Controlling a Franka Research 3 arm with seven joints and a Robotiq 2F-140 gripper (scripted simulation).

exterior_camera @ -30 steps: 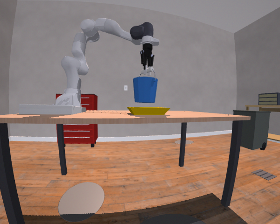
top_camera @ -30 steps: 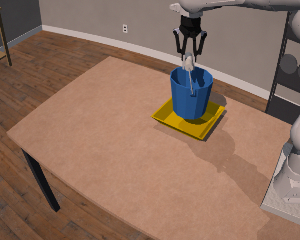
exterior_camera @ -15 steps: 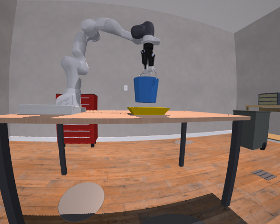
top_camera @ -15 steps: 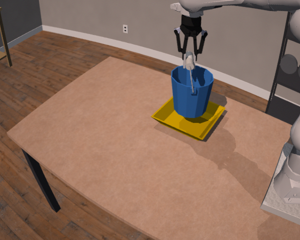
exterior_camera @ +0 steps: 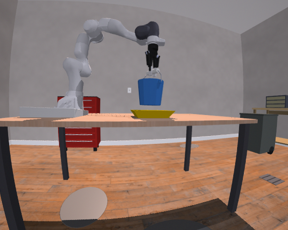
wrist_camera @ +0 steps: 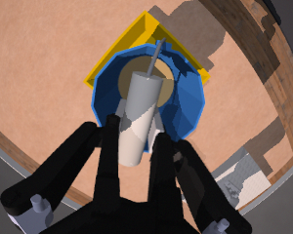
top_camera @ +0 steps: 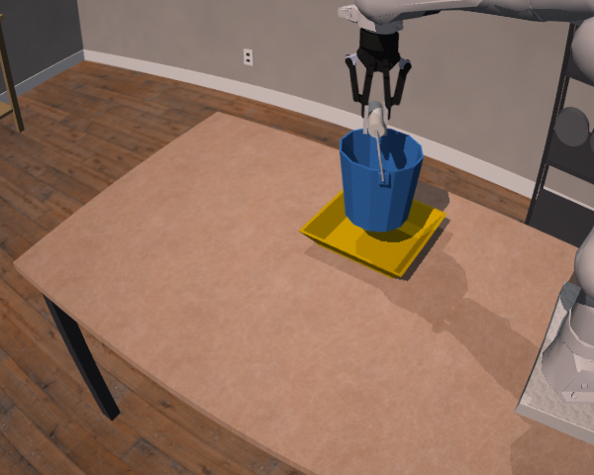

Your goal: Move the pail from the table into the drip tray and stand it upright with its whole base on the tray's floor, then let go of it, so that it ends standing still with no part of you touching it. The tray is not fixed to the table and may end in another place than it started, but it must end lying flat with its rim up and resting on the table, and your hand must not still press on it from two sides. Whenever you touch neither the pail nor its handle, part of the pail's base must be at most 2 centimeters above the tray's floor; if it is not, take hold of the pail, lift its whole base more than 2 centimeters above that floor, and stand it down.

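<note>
My gripper is now 3 cm above the pail handle and 1 cm past it. Also, from my hand: blue pail 10 cm below, 1 cm behind; then yellow drip tray 31 cm below, 2 cm behind, 1 cm to the right.
</note>
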